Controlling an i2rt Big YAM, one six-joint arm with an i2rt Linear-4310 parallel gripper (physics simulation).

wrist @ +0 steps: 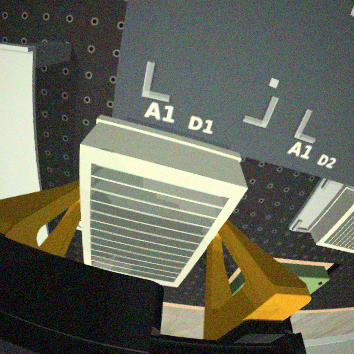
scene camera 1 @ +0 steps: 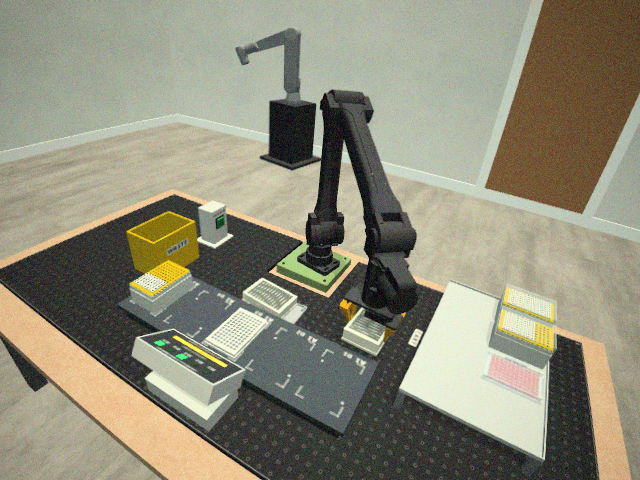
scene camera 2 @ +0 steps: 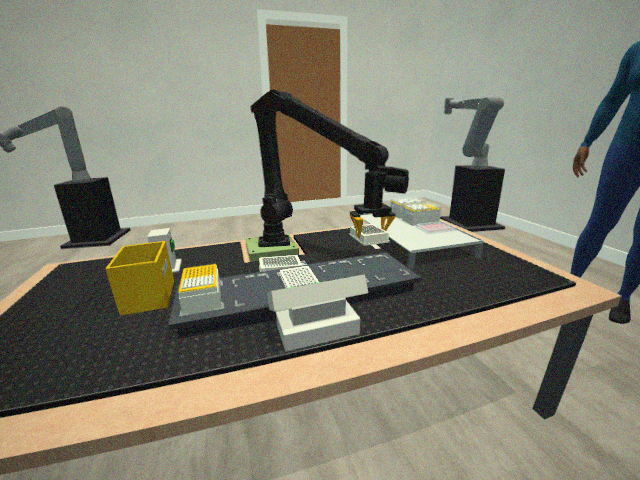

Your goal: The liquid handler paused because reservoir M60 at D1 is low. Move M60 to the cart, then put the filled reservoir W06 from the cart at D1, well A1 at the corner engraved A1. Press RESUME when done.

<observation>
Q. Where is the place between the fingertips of my gripper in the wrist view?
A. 152, 201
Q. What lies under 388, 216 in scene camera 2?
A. My gripper.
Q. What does the pink plate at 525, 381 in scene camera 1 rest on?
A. A white cart.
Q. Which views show my gripper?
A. The wrist view, scene camera 1 and scene camera 2: all of them.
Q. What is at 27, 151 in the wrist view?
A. A white cart.
</observation>
